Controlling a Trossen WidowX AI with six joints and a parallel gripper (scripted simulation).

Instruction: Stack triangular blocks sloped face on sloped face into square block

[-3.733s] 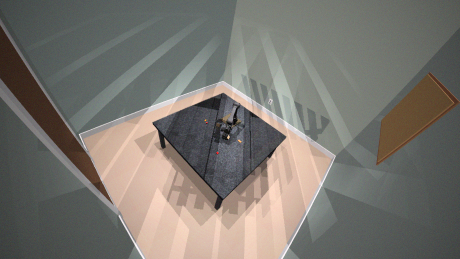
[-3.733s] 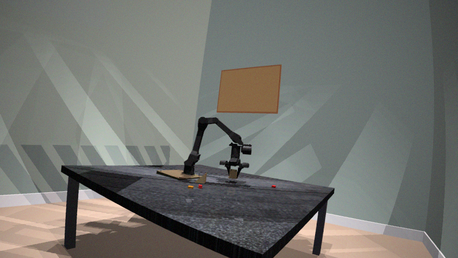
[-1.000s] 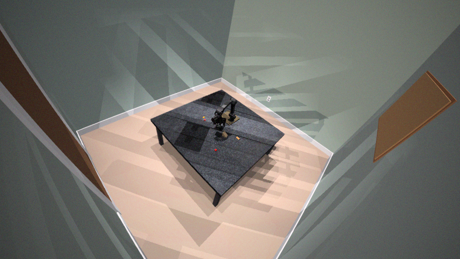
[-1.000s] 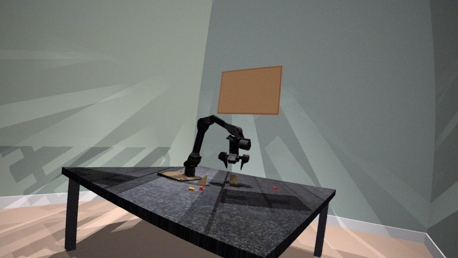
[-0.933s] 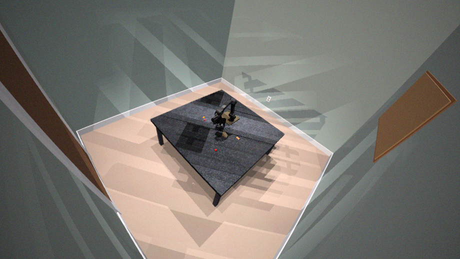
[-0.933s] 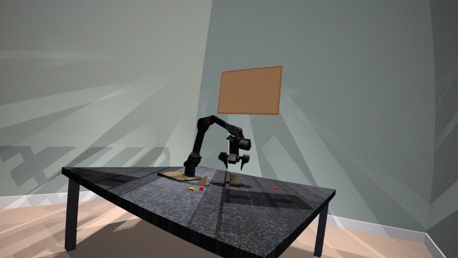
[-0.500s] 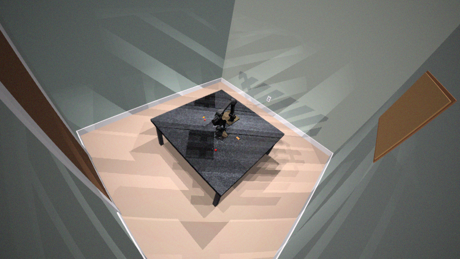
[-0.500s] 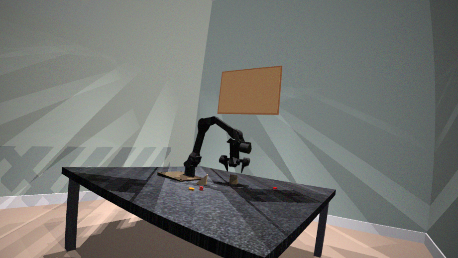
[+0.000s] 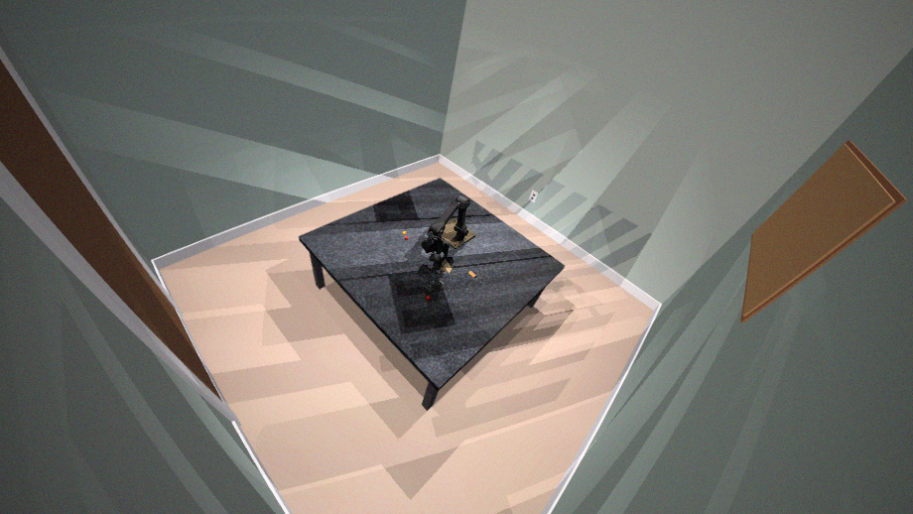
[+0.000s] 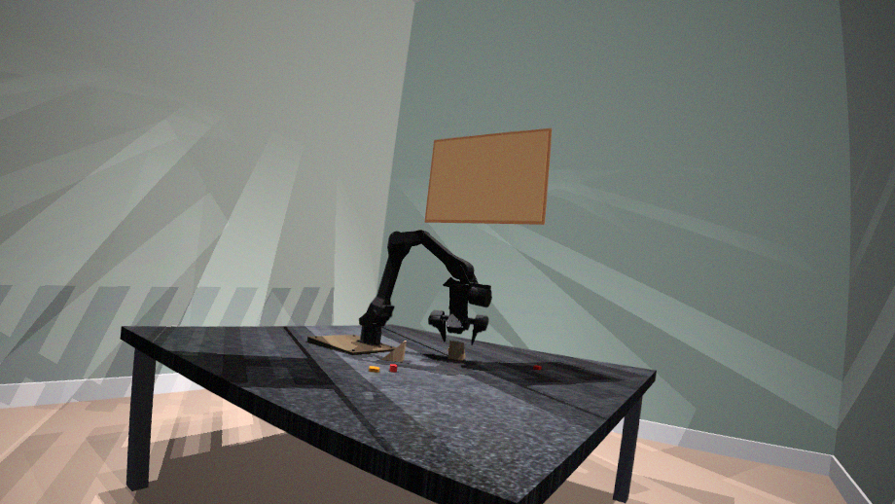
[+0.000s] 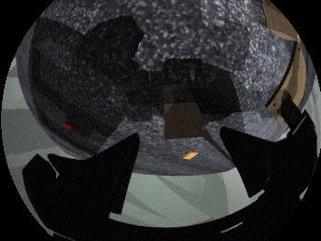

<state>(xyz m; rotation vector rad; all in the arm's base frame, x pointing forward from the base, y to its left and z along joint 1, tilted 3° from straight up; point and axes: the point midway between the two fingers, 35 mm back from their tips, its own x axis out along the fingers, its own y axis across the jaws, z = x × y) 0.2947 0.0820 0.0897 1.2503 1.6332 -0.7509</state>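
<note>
My gripper tip is now 40 mm above the tan triangular block, 10 mm to the right of it and 10 mm past it. Round my gripper tip: red cube 330 mm to the right, 50 mm below, 10 mm behind; orange piece 380 mm to the right, 50 mm below, 30 mm behind.
</note>
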